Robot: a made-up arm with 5 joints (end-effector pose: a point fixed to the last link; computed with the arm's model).
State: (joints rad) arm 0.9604 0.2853 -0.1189 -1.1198 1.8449
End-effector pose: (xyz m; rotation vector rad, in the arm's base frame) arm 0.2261 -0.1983 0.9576 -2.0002 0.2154 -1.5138
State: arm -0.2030 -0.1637 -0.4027 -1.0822 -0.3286
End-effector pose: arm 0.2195 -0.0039 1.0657 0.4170 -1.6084 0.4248
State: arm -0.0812 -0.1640 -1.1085 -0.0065 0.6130
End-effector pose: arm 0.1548 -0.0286 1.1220 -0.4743 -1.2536 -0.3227
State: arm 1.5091 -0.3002 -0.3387 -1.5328 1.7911
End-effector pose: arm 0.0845 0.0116 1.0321 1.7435 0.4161 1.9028
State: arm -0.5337 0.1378 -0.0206 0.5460 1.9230
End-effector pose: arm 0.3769 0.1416 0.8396 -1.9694 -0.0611 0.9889
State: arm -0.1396 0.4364 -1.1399 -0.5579 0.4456
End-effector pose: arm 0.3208 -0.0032 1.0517 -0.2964 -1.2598 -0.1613
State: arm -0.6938 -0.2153 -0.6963 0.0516 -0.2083
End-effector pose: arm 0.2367 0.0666 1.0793 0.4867 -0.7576 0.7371
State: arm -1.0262 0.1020 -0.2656 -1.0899 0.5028
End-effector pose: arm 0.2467 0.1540 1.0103 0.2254 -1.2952 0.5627
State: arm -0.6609 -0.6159 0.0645 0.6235 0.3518
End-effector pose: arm 0.2520 0.0669 0.9600 -0.3625 -0.0475 0.6664
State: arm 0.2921 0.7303 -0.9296 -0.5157 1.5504
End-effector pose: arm 0.4017 -0.1095 0.9523 -1.5710 -0.3483 -0.7790
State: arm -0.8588 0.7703 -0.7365 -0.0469 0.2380
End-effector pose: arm 0.3853 0.2651 0.8355 -0.2175 -0.1144 0.8531
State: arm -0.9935 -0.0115 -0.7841 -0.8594 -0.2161
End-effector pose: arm 0.1985 0.0773 1.0865 0.9760 -1.4386 0.9227
